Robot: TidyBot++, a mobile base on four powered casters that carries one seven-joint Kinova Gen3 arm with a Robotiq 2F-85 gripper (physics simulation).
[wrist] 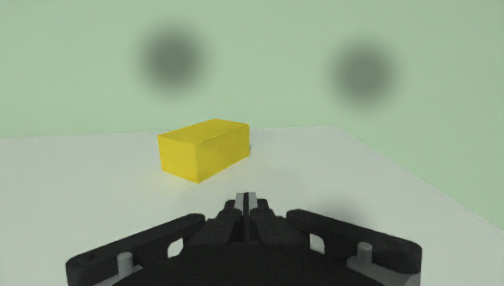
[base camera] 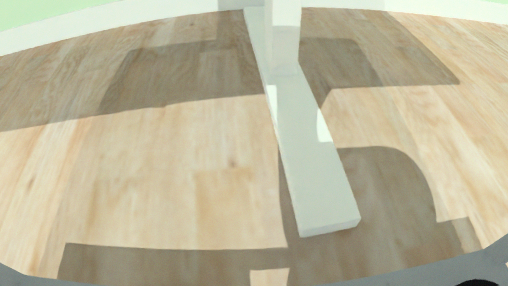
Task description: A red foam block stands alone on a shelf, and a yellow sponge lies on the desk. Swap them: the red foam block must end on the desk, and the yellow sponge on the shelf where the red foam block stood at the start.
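Frame: origin at the arm's base, x ahead, y left, z up, level; metres.
Where they show: gripper, between the fingertips: [wrist: 246, 206].
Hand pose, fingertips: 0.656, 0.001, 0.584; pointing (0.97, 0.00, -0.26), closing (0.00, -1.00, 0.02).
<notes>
After its pixels a point has its place, as x, y, z.
The yellow sponge [wrist: 202, 150] @[0.756, 0.048, 0.589] lies flat on a pale grey-white surface [wrist: 75, 200] @[0.714, 0.169, 0.554] in the wrist view, left of the middle and towards the far edge, turned at an angle. My gripper [wrist: 246, 206] @[0.657, 0.001, 0.584] is shut with its fingertips together and nothing between them. It is apart from the sponge, which shows beyond the fingertips and a little to their left. The red foam block does not show in either view.
A pale green wall [wrist: 270, 65] @[1.002, -0.048, 0.671] with two blurred dark spots stands behind the surface. The surface's right edge slants towards the lower right. In the base camera view, a pale foot bar [base camera: 320, 185] with an upright post [base camera: 284, 45] @[0.553, -0.072, -0.303] stands on the wooden floor [base camera: 165, 150] @[0.402, 0.136, -0.396].
</notes>
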